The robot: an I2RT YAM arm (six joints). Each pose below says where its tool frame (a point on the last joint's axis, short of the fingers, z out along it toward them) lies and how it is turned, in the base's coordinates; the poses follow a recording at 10 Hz.
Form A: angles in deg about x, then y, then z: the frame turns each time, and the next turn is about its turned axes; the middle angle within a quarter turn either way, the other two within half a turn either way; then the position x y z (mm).
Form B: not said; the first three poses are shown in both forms.
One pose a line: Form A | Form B
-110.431 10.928 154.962 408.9 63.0 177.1 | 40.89 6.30 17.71 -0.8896 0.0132 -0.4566 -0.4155 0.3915 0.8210
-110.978 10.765 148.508 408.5 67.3 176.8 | 40.85 6.73 17.68 -0.8377 -0.0383 -0.5448 -0.5132 0.3964 0.7613
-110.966 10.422 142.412 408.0 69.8 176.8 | 40.80 6.98 17.68 -0.7793 -0.0844 -0.6209 -0.5999 0.3866 0.7005
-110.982 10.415 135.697 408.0 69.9 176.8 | 40.80 6.99 17.68 -0.7039 -0.1293 -0.6985 -0.6869 0.3742 0.6230
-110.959 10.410 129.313 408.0 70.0 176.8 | 40.80 7.00 17.68 -0.6231 -0.1698 -0.7635 -0.7610 0.3572 0.5416
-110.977 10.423 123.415 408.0 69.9 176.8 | 40.80 6.99 17.68 -0.5416 -0.2058 -0.8150 -0.8209 0.3381 0.4601
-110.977 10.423 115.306 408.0 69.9 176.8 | 40.80 6.99 17.68 -0.4204 -0.2514 -0.8718 -0.8891 0.3057 0.3406
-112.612 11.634 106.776 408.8 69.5 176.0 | 40.88 6.95 17.60 -0.2827 -0.3144 -0.9062 -0.9378 0.2892 0.1922
